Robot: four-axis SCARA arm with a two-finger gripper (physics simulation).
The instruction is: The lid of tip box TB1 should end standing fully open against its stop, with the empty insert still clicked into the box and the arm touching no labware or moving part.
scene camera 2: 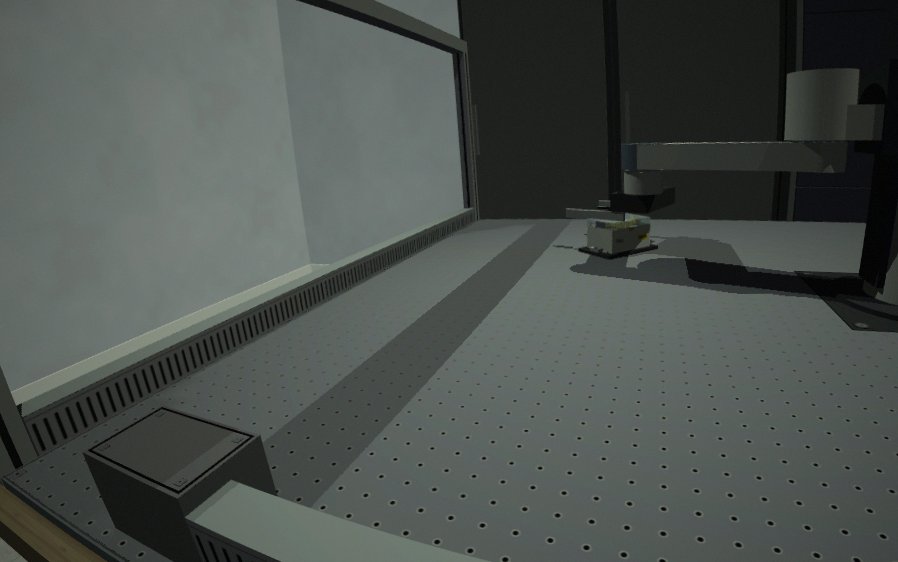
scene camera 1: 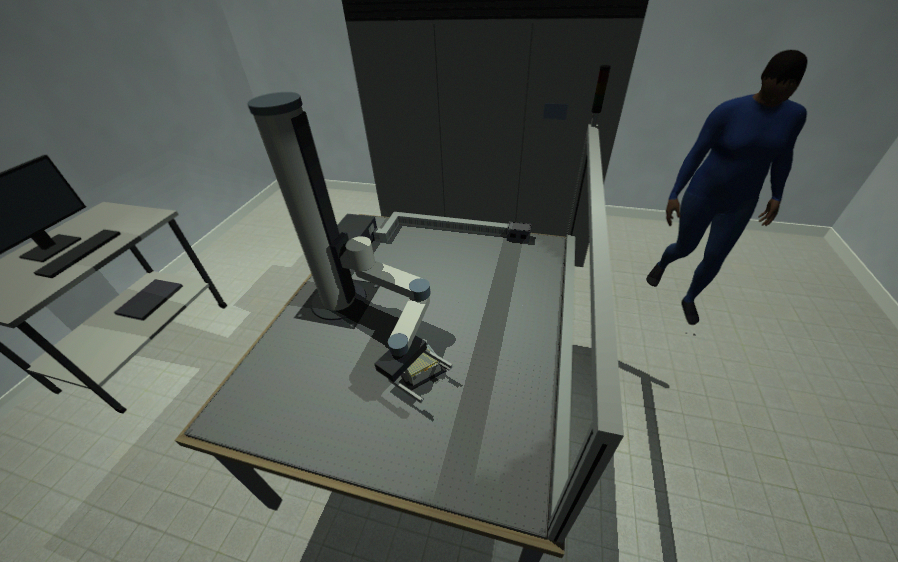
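Pixels of known places: gripper, fingertip midpoint: [scene camera 2: 583, 208] [scene camera 1: 437, 383]; arm's base, origin of the base link: [scene camera 1: 339, 302].
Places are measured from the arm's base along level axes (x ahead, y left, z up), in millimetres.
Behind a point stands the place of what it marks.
Observation:
Tip box TB1 [scene camera 1: 421, 372] @[x 517, y -337, z 79 mm] [scene camera 2: 618, 239] @[x 498, y -229, z 51 mm] is a small pale box on a dark base plate, with a yellow-patterned top. Its clear lid is hard to make out; a pale see-through edge shows at the top right of the box in the scene camera 2 view, and I cannot tell the lid's angle. My gripper [scene camera 1: 435, 382] @[x 593, y -378, z 99 mm] [scene camera 2: 584, 208] @[x 593, y -378, z 99 mm] is open, with nothing between its fingers. Its two long fingers stand wide apart at about the height of the box's top, one on either side of it in the scene camera 1 view. The dark gripper body partly hides the box. Contact cannot be told.
The arm's column [scene camera 1: 298, 198] @[x 25, y -70, z 586 mm] stands on the table behind the gripper. A framed screen [scene camera 1: 605, 298] @[x 1028, y -402, z 620 mm] runs along the table's right edge. A cable duct [scene camera 1: 450, 224] @[x 365, y 664, z 54 mm] and a dark box [scene camera 1: 518, 231] @[x 750, y 630, z 81 mm] [scene camera 2: 172, 450] @[x 740, y 671, z 88 mm] lie at the far edge. A person [scene camera 1: 735, 159] is beyond the screen.

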